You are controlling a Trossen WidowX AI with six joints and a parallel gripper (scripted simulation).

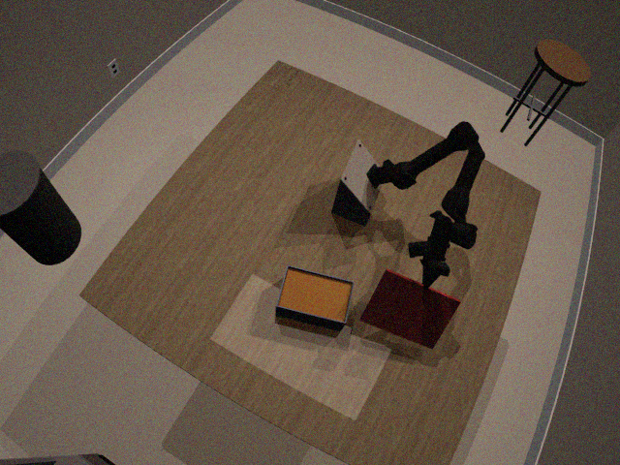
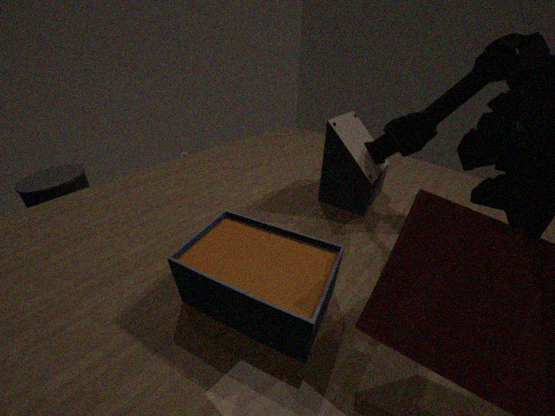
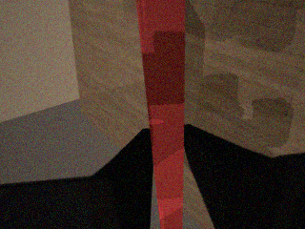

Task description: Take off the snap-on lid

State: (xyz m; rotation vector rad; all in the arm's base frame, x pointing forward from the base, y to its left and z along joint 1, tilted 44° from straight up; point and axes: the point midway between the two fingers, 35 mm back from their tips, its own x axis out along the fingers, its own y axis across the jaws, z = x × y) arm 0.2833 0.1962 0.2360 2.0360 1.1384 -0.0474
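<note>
Right now my gripper tip is 6 cm short of the red lid and 5 cm above it. The rest, counted from my gripper tip: storage box (16 cm ahead, 26 cm to the right, 13 cm below).
</note>
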